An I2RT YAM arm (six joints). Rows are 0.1 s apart.
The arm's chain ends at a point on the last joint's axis. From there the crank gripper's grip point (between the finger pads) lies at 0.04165 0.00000 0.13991 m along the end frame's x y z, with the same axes.
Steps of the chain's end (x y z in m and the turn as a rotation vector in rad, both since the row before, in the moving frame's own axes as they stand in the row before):
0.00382 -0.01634 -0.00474 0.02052 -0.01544 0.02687
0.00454 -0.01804 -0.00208 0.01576 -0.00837 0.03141
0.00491 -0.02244 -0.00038 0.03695 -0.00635 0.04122
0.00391 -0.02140 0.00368 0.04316 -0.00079 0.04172
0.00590 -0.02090 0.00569 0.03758 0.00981 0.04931
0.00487 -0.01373 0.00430 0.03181 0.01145 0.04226
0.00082 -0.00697 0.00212 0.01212 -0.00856 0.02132
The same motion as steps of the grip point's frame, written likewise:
0.00168 -0.01813 -0.00413 0.02052 -0.01544 0.02687
0.00338 -0.01896 -0.00174 0.01576 -0.00837 0.03141
0.00409 -0.02591 -0.00018 0.03695 -0.00635 0.04122
0.00389 -0.02570 0.00362 0.04316 -0.00079 0.04172
0.00735 -0.02406 0.00521 0.03758 0.00981 0.04931
0.00653 -0.01638 0.00377 0.03181 0.01145 0.04226
-0.00037 -0.00779 0.00247 0.01212 -0.00856 0.02132

